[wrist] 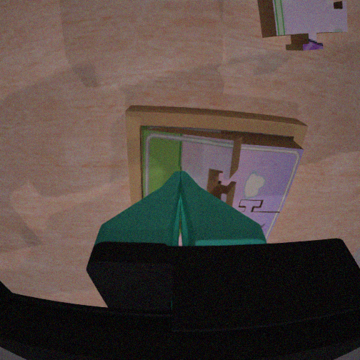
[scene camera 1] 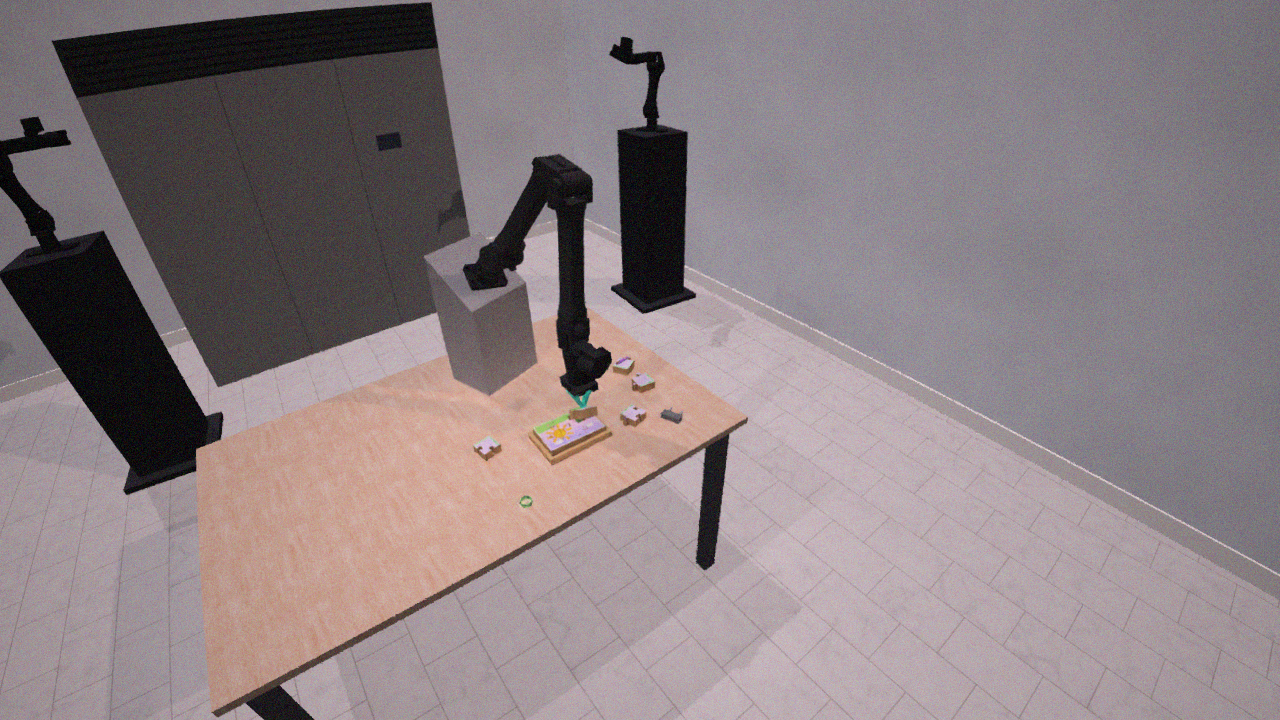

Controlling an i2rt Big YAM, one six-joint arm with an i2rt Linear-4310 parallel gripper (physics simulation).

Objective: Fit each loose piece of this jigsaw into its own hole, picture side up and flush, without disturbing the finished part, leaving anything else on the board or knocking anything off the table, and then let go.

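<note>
The jigsaw board (scene camera 1: 581, 447) (wrist: 215, 116) lies on the table, with a finished lilac part (wrist: 270, 175) that carries a pale cloud. A green and lilac piece (scene camera 1: 583, 412) (wrist: 200, 153) sits tilted at the board's far edge, one brown side raised beside the finished part. My gripper (scene camera 1: 581, 405) (wrist: 179, 179) is shut and empty, its teal tips over or close to that piece; they hide part of the board in the wrist view. Loose pieces (scene camera 1: 623, 364) (scene camera 1: 642, 382) (scene camera 1: 633, 414) lie right of the board and another piece (scene camera 1: 486, 446) lies left. One loose piece (wrist: 310, 17) shows at the wrist view's top right.
A small dark grey object (scene camera 1: 671, 415) lies near the right corner of the wooden table (scene camera 1: 384, 501). A small green ring (scene camera 1: 525, 501) lies near the front edge. The arm's grey pedestal (scene camera 1: 487, 340) stands at the table's back edge.
</note>
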